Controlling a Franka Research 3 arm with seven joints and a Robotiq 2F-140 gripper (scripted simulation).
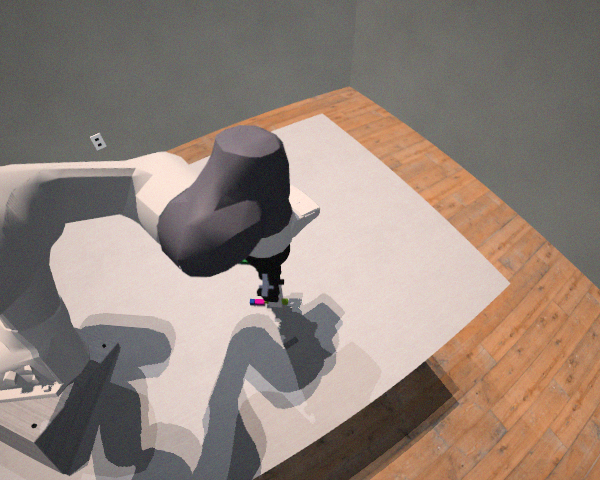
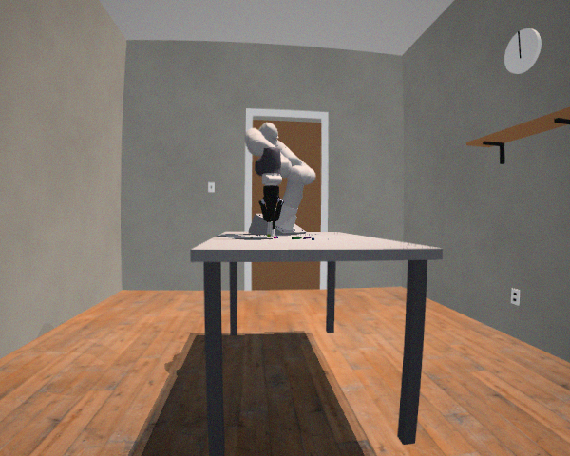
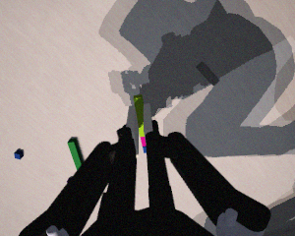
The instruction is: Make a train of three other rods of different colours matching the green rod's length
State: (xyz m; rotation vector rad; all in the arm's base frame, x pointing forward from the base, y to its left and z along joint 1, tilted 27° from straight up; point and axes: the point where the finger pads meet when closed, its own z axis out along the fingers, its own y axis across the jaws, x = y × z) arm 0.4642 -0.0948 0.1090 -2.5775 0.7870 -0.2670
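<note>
Right now the lime rod is 3 cm below my hand. From my hand the other things lie so: magenta rod 3 cm behind, 2 cm to the left, 4 cm below; green rod 1 cm behind, 12 cm to the left, 4 cm below; grey rod 1 cm behind, 9 cm to the right, 4 cm below.
</note>
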